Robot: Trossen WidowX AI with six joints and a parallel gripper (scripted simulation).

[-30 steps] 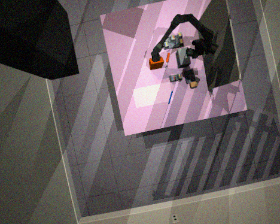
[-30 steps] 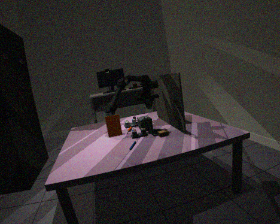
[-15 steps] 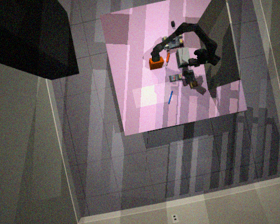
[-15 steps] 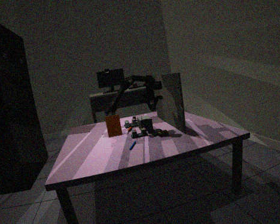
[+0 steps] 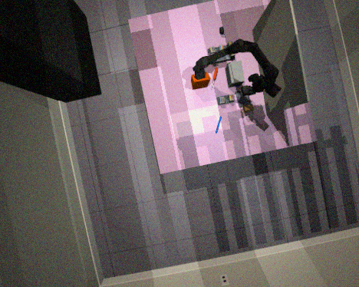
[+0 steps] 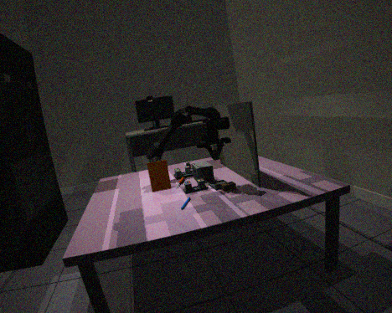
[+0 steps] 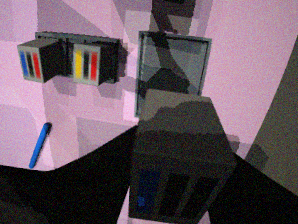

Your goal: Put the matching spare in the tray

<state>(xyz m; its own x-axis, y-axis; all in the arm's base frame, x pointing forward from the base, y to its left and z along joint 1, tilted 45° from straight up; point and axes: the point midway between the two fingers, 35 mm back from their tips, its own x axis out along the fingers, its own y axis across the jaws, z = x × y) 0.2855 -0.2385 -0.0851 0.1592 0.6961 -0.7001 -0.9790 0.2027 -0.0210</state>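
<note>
Right now my gripper tip is 160 mm above the grey tray. From my gripper tip the other things lie so: blue pen (260 mm behind, 160 mm below, 140 mm to the right); then upright panel (210 mm ahead, 150 mm to the left, 60 mm above); then mounted unit (200 mm to the left, 110 mm below, 10 mm behind).
</note>
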